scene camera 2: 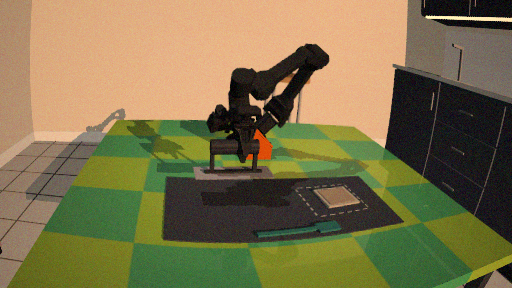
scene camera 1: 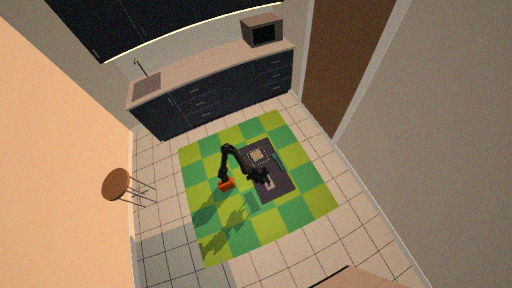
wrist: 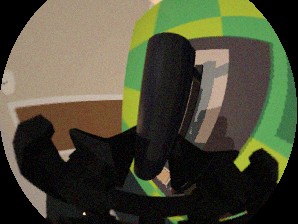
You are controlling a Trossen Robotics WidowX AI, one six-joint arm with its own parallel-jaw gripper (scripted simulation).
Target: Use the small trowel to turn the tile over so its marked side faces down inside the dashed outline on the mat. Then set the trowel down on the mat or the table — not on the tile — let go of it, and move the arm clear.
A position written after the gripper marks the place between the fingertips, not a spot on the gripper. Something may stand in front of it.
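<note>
Scene camera 2 has the gripper [scene camera 2: 244,159] in it, along with a dark mat [scene camera 2: 232,210]. In scene camera 1 you get the dark mat [scene camera 1: 282,181], and the wrist view gives you the mat [wrist: 248,78] again, plus the gripper [wrist: 154,127].
</note>
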